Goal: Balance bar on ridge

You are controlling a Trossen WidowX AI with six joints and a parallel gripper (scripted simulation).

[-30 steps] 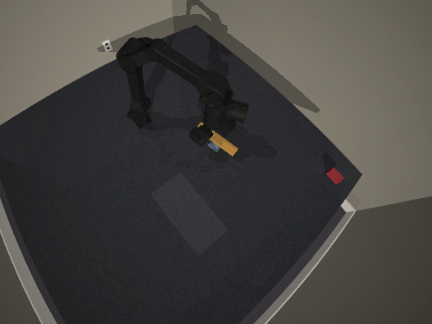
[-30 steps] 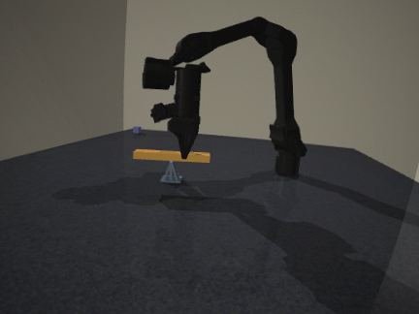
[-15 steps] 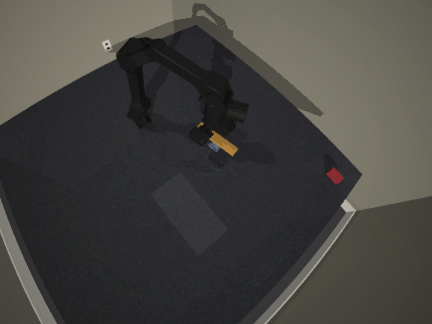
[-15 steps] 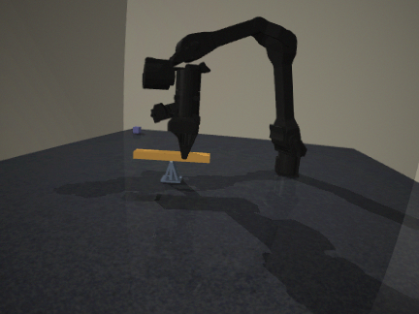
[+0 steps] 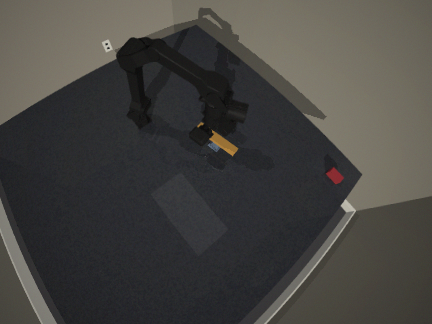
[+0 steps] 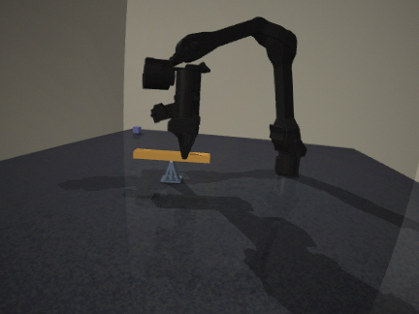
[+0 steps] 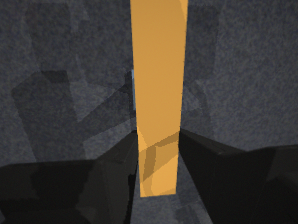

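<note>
Now: gripper tip 30 mm short of the orange bar and 10 mm to the right of it. The rest, counted from my gripper tip: blue-grey triangular ridge: 30 mm below, 30 mm ahead, 10 mm to the left; then small purple cube: 670 mm to the right, 470 mm ahead, 40 mm below; then red block: 470 mm ahead, 330 mm to the left, 40 mm below.
</note>
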